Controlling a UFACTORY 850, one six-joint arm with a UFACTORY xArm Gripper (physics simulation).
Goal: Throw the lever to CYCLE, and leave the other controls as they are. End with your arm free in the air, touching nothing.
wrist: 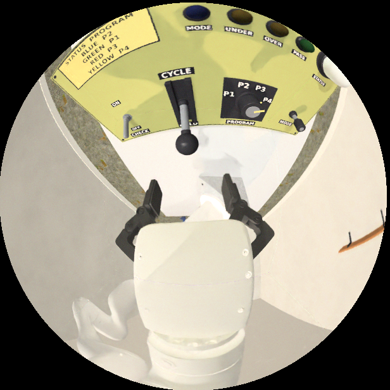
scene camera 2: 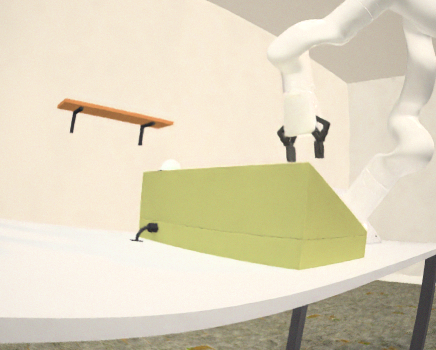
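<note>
The lever has a grey shaft and a black ball knob. In the wrist view its slot runs between the CYCLE label and the HOLD label, and the knob hangs over the HOLD end, partly covering that label. My gripper is open and empty. In the wrist view its fingers stand apart below the knob, not touching it. In the scene view the fingers are above the top edge of the green console, whose control face is hidden there.
The panel also bears the CHECK toggle, PROGRAM knob, MODE toggle, a blue MODE lamp, several other lamps and a white STATUS dome. A black cable leaves the console. An orange shelf hangs on the wall.
</note>
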